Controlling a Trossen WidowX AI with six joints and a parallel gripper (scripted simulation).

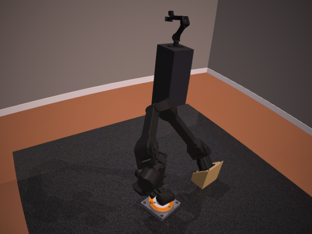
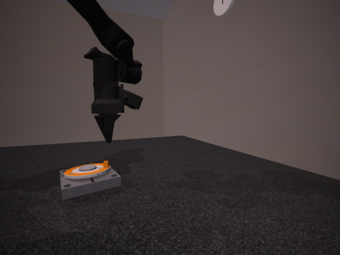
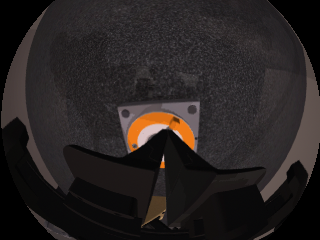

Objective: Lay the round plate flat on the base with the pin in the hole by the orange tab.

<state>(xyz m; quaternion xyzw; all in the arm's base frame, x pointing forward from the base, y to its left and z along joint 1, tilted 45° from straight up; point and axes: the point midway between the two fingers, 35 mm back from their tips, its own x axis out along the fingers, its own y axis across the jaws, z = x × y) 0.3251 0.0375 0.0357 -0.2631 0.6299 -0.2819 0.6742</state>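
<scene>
Now: the grey square base 5 cm behind my gripper tip and 7 cm below it.
</scene>
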